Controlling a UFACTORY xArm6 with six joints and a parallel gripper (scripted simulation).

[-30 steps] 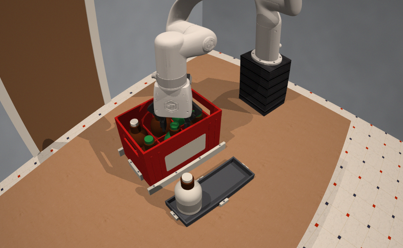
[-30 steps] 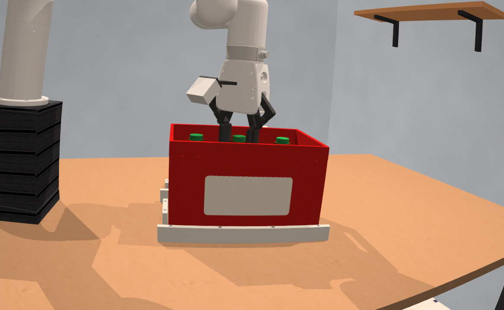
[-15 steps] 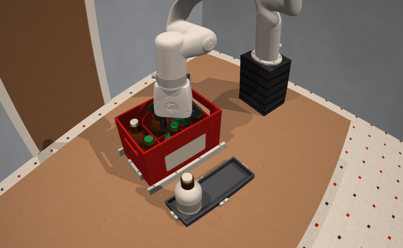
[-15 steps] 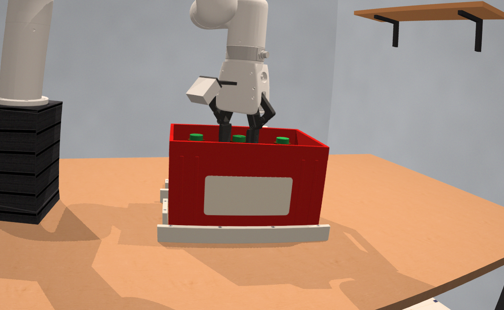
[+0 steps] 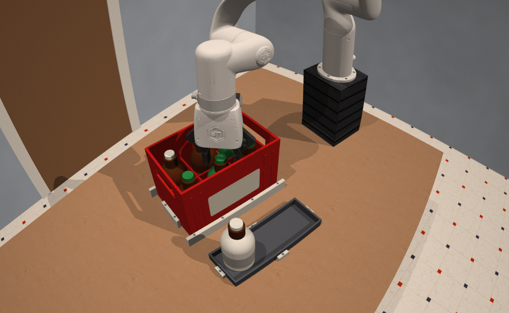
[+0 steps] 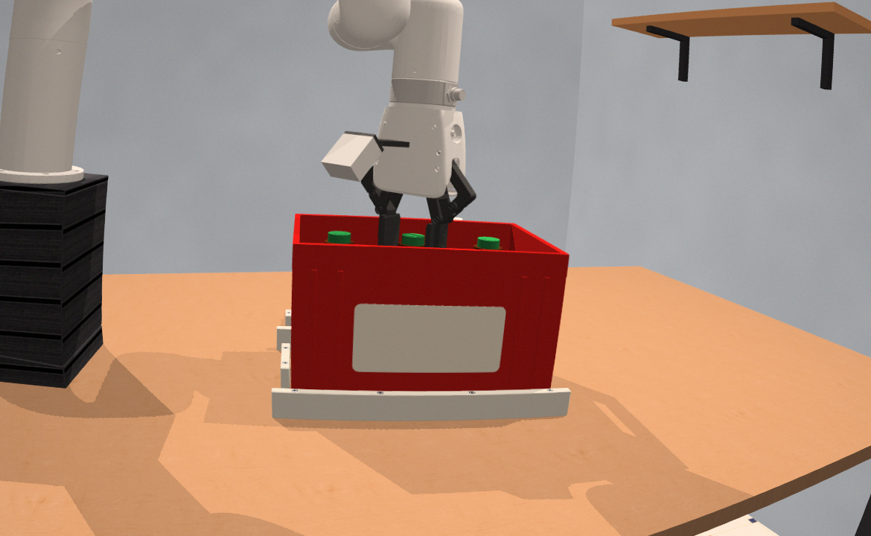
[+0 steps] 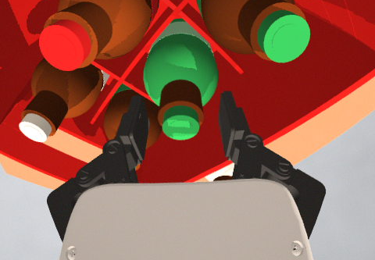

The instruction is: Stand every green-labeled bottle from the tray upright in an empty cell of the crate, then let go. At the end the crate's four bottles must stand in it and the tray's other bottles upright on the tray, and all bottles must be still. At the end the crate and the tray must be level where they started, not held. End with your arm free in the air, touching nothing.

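Right now the green bottle is 70 mm below my hand. Also, from my hand: dark tray 170 mm to the left, 150 mm below, 20 mm ahead; crate 80 mm below, 40 mm to the right; white-labeled bottle 150 mm to the left, 110 mm ahead, 80 mm below.
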